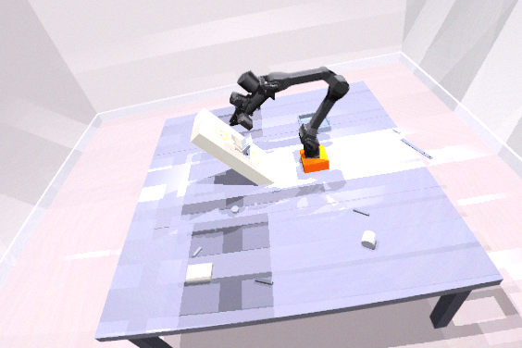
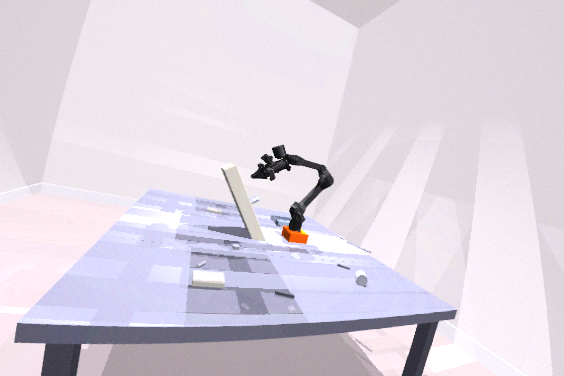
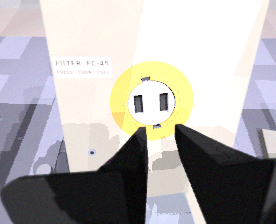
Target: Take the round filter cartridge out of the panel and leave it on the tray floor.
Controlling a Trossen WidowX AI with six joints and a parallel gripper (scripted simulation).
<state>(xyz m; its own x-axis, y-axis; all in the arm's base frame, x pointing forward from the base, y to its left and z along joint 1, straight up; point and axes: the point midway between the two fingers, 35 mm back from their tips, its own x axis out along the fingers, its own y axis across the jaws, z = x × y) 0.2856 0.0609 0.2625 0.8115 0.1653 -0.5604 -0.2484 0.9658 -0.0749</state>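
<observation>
The white round filter cartridge is 6 cm ahead of my gripper tip, 1 cm to the left of it and 4 cm below it. From my gripper tip the other things lie so: cream service panel: 1 cm ahead, 12 cm below; tray: 32 cm behind, 35 cm to the right, 28 cm below.
</observation>
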